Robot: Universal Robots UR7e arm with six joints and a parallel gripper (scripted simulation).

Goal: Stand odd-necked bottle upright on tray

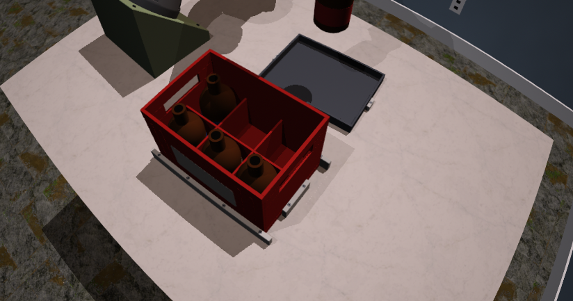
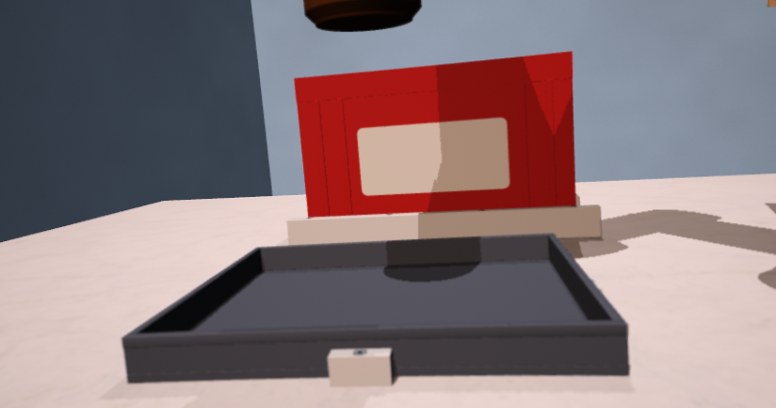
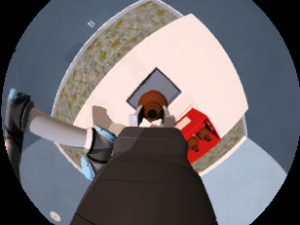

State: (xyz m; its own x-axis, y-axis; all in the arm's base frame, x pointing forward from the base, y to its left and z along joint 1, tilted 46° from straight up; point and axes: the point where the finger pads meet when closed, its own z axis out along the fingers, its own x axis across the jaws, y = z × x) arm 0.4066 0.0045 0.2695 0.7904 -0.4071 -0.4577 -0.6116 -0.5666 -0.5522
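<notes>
Now: the bottle 70 mm below my hand. Also, from my hand: dark grey tray: 330 mm below; red crate: 290 mm to the right, 260 mm below, 20 mm ahead.
</notes>
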